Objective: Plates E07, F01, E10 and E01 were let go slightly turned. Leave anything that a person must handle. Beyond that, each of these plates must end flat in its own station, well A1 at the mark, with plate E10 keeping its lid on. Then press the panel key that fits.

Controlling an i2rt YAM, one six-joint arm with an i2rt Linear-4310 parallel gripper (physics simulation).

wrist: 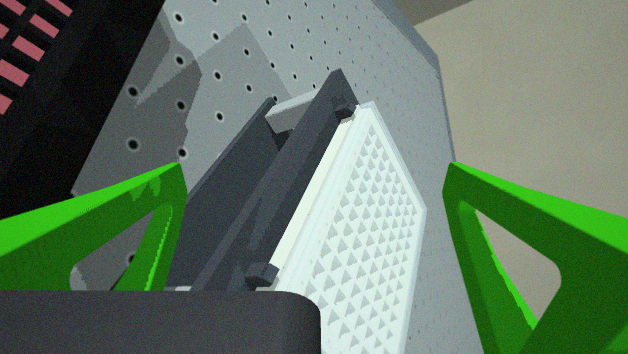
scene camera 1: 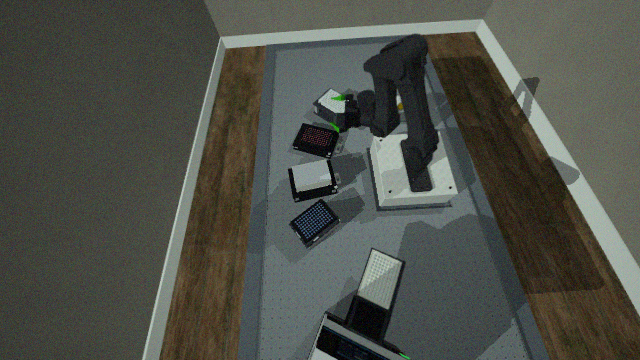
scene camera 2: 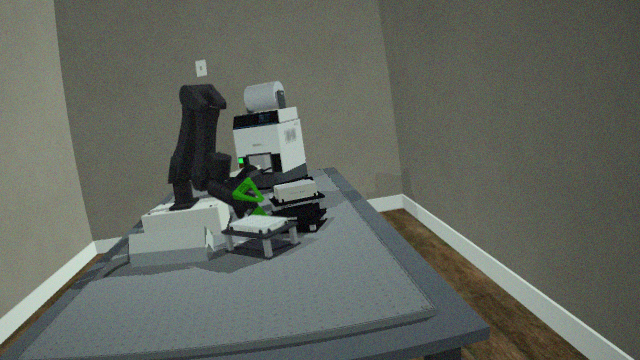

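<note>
A white well plate [scene camera 1: 328, 101] [scene camera 2: 260, 223] [wrist: 370, 225] lies on a dark four-legged stand [scene camera 2: 267, 247] [wrist: 300, 165]; dark corner studs show along one side. My gripper [scene camera 1: 337, 113] [scene camera 2: 262, 206] [wrist: 314, 177] is open, tilted, with its green fingers apart at this plate's arm side; it holds nothing. A black plate with red wells [scene camera 1: 317, 136] [wrist: 14, 72], a thick white block-like plate [scene camera 1: 312, 174] [scene camera 2: 295, 190] and a black plate with blue wells [scene camera 1: 315, 220] sit on separate stations. Another white plate [scene camera 1: 380, 277] lies on the instrument's tray. Plate names are unreadable.
The white instrument [scene camera 2: 257, 141] with a dark panel [scene camera 2: 256, 120] stands at the table's far end in scene camera 2. The arm's white base [scene camera 1: 390, 170] [scene camera 2: 185, 218] is beside the stations. The red-well station is close to the left finger in the wrist view.
</note>
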